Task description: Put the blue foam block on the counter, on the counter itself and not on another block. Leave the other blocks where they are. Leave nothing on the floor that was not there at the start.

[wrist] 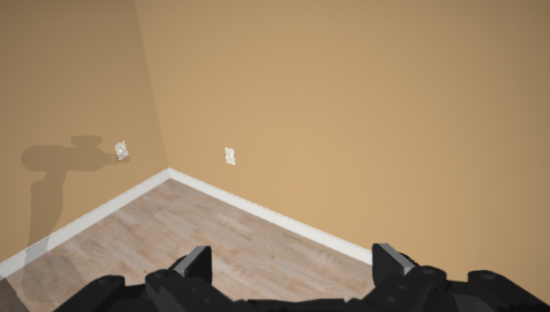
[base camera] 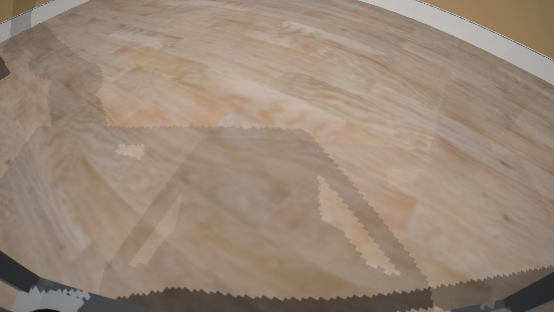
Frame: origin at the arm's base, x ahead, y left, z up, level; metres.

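Where they show: gripper, fingertip midpoint: [wrist: 291,263].
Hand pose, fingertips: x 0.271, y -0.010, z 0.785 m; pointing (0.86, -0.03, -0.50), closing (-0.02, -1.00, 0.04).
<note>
After its pixels a point has its place.
My gripper [wrist: 291,263] @(x 0.271, y -0.010, z 0.785 m) is open and empty, its two fingers wide apart at the bottom of the wrist view. Floor and wall show beyond the fingers. The blue foam block, the other blocks and the counter do not show in the base camera view or the wrist view.
A wood floor [base camera: 280,165] @(x 0.416, y -0.005, z -0.396 m) [wrist: 240,265] @(x 1.233, y 0.190, z -0.396 m) meets tan walls [wrist: 350,125] @(x 1.365, y -0.350, z 0.391 m) at a corner, along a white baseboard [wrist: 280,219] @(x 1.545, y -0.039, z -0.338 m) [base camera: 475,35] @(x 1.094, y -0.757, z -0.354 m). Two white outlets [wrist: 121,150] @(x 1.840, y 1.040, z 0.006 m) [wrist: 230,156] @(x 1.757, y 0.282, z 0.006 m) are on the walls. Shadows of the robot lie on the floor and left wall.
</note>
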